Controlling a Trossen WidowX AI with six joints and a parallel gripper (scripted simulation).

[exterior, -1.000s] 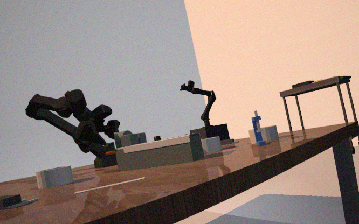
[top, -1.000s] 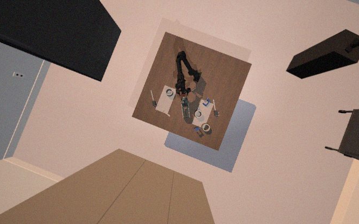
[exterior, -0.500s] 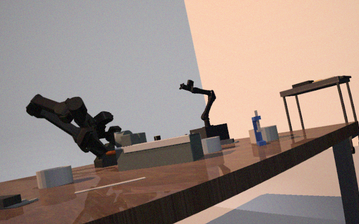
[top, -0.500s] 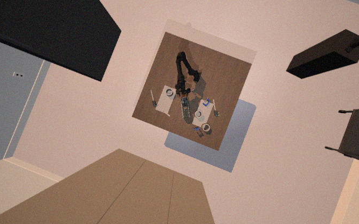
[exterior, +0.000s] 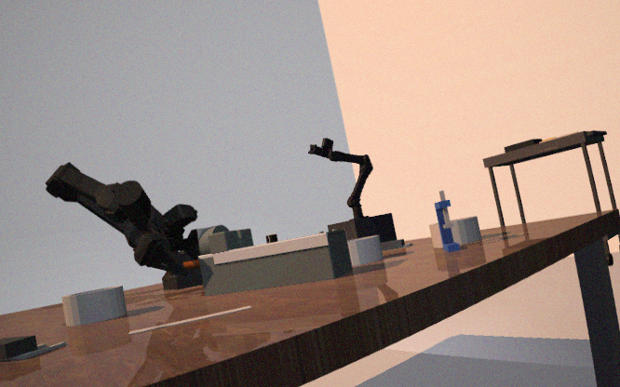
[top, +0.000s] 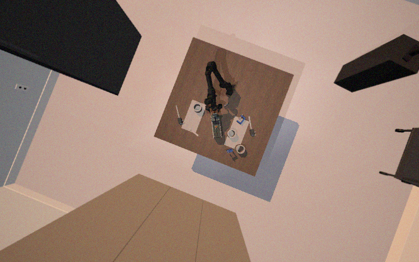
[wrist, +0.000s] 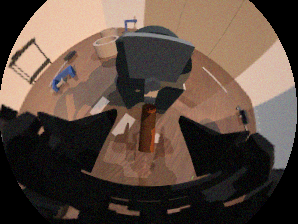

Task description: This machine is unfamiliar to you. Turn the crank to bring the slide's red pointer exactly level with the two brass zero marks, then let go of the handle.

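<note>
Right now the crank handle is 2 cm behind my gripper tip, 2 cm above it and 1 cm to the right of it. From my gripper tip the other things lie so: red pointer: 13 cm ahead, 10 cm to the left, 4 cm above; then thin white rod: 31 cm ahead, 11 cm to the right, 4 cm below.
</note>
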